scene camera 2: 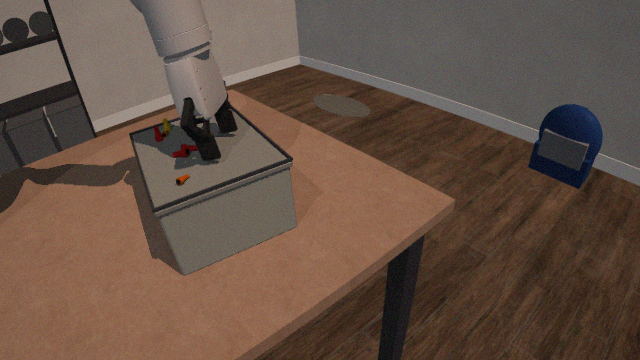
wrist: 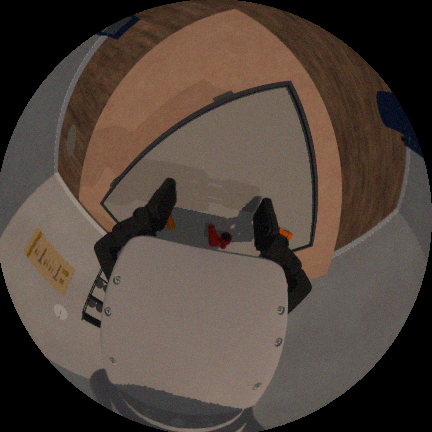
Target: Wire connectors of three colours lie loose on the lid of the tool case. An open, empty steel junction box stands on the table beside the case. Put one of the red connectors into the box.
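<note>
My gripper [scene camera 2: 218, 137] [wrist: 216, 197] is open and empty, its fingers wide apart, low over the tool case's lid [scene camera 2: 255, 155] [wrist: 255, 130]. Two red connectors lie together on the lid: one [scene camera 2: 179, 153] [wrist: 213, 236] and another [scene camera 2: 190, 147] [wrist: 225, 239] against it. In the wrist view they show between the fingers, near the gripper's housing. A third red connector [scene camera 2: 158, 134] is at the lid's far left, beside a yellow one [scene camera 2: 166, 126]. An orange connector [scene camera 2: 183, 179] [wrist: 286, 233] lies near the front. Another orange one [wrist: 171, 223] is partly behind a finger. The junction box does not show.
The tool case [scene camera 2: 230, 220] stands on the wooden table [scene camera 2: 360, 200] [wrist: 200, 55], whose edge runs along its right side. A blue welding helmet [scene camera 2: 570, 145] [wrist: 394, 112] is beyond the table. A shelf unit [scene camera 2: 35, 98] stands at the back left.
</note>
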